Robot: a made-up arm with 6 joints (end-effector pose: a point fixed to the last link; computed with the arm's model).
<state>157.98 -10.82 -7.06 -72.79 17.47 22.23</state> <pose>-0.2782 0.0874 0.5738 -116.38 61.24 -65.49</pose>
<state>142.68 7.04 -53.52 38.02 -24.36 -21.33</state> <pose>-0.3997 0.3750 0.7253 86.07 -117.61 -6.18</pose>
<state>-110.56 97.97 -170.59 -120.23 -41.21 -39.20</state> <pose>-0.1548 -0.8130 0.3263 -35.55 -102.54 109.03</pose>
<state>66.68 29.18 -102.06 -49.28 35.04 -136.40</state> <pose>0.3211 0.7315 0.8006 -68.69 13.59 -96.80</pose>
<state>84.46 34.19 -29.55 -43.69 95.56 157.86</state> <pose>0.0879 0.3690 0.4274 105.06 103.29 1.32</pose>
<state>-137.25 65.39 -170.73 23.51 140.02 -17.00</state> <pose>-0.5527 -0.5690 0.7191 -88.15 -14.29 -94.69</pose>
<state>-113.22 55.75 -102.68 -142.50 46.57 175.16</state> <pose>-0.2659 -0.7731 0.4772 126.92 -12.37 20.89</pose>
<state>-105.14 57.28 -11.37 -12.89 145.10 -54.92</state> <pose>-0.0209 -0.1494 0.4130 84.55 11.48 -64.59</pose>
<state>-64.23 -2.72 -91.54 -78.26 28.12 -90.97</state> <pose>0.3092 -0.4839 1.1006 -34.12 -49.06 126.01</pose>
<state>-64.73 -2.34 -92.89 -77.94 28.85 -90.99</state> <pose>0.3042 -0.4874 1.1076 -35.53 -48.24 125.17</pose>
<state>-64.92 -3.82 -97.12 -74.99 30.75 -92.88</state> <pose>0.2879 -0.4655 1.1536 -41.29 -45.68 124.98</pose>
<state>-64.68 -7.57 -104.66 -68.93 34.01 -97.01</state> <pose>0.2536 -0.4025 1.2380 -51.90 -41.77 125.51</pose>
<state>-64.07 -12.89 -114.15 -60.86 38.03 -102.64</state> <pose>0.1998 -0.2970 1.3291 -64.98 -38.09 126.98</pose>
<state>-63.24 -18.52 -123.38 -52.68 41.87 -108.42</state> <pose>0.1366 -0.1730 1.3929 -77.13 -35.45 129.68</pose>
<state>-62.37 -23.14 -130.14 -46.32 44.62 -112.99</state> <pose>0.0825 -0.0696 1.4209 -85.64 -33.73 133.02</pose>
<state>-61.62 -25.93 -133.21 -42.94 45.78 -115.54</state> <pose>0.0519 -0.0125 1.4273 -89.62 -32.83 135.61</pose>
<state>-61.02 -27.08 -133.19 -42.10 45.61 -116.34</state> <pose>0.0439 0.0028 1.4270 -90.18 -32.75 136.96</pose>
